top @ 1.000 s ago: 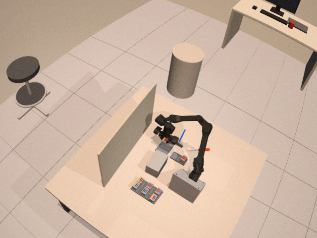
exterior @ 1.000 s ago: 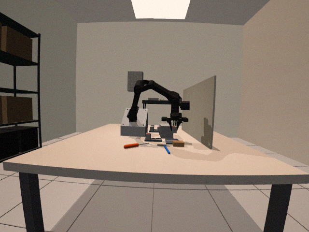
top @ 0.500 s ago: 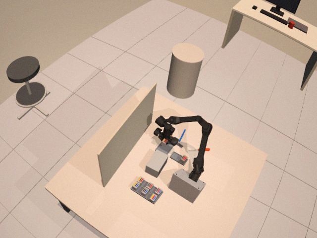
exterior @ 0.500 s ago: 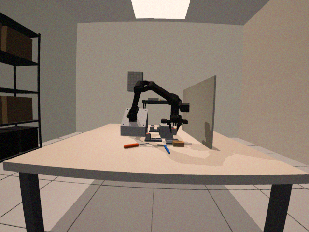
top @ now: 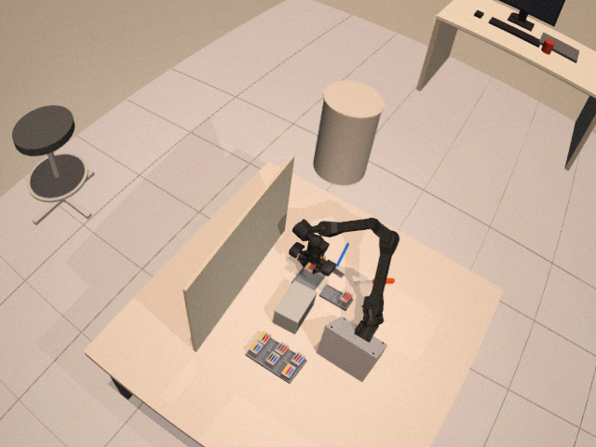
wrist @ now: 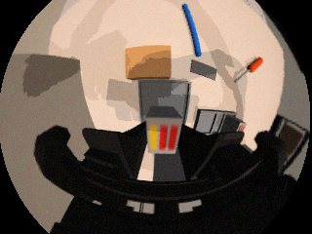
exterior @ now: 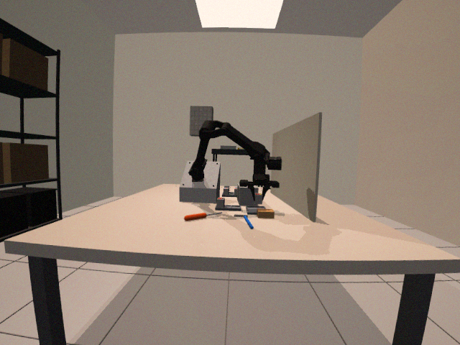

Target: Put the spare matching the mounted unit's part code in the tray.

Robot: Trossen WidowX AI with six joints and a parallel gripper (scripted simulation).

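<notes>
The dark grey flat tray lies 10 mm behind my gripper tip and 50 mm below it. From my gripper tip the other things lie so: holder 140 mm behind, 20 mm to the left, 40 mm below; then grey spare 20 mm above; then brown block 20 mm ahead, 90 mm to the right, 30 mm below.
</notes>
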